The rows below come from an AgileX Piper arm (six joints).
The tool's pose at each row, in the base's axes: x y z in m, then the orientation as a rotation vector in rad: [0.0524 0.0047 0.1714 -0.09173 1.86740 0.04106]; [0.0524 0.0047 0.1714 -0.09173 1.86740 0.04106]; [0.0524 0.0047 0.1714 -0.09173 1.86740 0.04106]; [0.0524 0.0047 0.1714 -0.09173 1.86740 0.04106]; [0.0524 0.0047 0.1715 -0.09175 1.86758 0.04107]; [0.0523 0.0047 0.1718 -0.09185 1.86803 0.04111]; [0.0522 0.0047 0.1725 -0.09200 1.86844 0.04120]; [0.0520 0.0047 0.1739 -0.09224 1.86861 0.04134]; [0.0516 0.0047 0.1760 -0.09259 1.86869 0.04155]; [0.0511 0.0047 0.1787 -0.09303 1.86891 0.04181]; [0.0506 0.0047 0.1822 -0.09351 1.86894 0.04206]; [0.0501 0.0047 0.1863 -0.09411 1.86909 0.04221]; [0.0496 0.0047 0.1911 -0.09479 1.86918 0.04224]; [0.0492 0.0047 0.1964 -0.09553 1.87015 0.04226]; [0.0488 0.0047 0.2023 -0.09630 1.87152 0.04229]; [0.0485 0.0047 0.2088 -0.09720 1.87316 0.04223]
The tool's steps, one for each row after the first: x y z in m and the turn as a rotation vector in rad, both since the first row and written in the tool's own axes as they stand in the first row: [0.0000 0.0000 0.0000 0.00000 0.00000 0.00000]; [0.0000 0.0000 0.0000 0.00000 0.00000 0.00000]; [0.0000 0.0000 0.0000 0.00000 0.00000 0.00000]; [-0.0001 0.0000 0.0000 -0.00002 0.00018 0.00000]; [-0.0004 0.0000 -0.0002 -0.00010 0.00063 -0.00003]; [-0.0010 0.0000 -0.0005 -0.00024 0.00105 -0.00007]; [-0.0023 0.0000 -0.0011 -0.00047 0.00122 -0.00016]; [-0.0042 0.0000 -0.0021 -0.00079 0.00131 -0.00029]; [-0.0066 0.0000 -0.0034 -0.00120 0.00154 -0.00045]; [-0.0098 0.0000 -0.0049 -0.00162 0.00158 -0.00065]; [-0.0136 -0.0001 -0.0066 -0.00203 0.00175 -0.00098]; [-0.0180 -0.0001 -0.0085 -0.00240 0.00187 -0.00143]; [-0.0230 -0.0002 -0.0104 -0.00280 0.00287 -0.00189]; [-0.0285 -0.0003 -0.0125 -0.00323 0.00427 -0.00234]; [-0.0346 -0.0004 -0.0147 -0.00366 0.00594 -0.00292]
